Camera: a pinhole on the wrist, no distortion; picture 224 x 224 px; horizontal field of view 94.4 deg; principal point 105.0 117.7 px. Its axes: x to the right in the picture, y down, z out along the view. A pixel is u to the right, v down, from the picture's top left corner.
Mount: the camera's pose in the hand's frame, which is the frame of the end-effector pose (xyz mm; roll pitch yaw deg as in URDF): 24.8 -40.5 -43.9 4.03 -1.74 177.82
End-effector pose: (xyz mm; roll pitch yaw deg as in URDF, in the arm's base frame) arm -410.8 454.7 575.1 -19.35 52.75 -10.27
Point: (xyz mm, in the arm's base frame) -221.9 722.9 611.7
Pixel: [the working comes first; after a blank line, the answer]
In the camera's frame: -10.9 -259.0 286.5

101.0 23.9
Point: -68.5 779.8 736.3
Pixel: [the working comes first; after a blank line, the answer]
In the camera's frame: 9.8 -260.5 491.0

107.1 62.7
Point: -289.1 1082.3 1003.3
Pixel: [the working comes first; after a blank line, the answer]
In the camera's frame: 397.0 -505.5 531.2

182.5 19.0
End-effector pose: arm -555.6 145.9 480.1 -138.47 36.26 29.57
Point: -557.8 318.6 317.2
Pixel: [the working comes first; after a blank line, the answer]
In the camera's frame: -133.0 27.8 208.4

38.8 131.5
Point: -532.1 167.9 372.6
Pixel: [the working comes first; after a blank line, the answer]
In the camera's frame: -57.9 -75.1 107.3

49.1 45.1
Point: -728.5 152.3 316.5
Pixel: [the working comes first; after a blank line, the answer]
In the camera's frame: 59.3 -96.8 273.9

127.5 81.1
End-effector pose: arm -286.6 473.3 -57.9 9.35 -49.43 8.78
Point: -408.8 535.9 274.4
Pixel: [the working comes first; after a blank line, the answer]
In the camera's frame: -138.7 -150.8 343.2

63.1 72.1
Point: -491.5 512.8 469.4
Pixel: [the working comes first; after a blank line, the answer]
In the camera's frame: -224.7 -161.7 537.9

61.7 86.5
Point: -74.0 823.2 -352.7
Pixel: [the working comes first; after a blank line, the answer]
In the camera's frame: 76.2 -310.0 -375.3

behind the camera
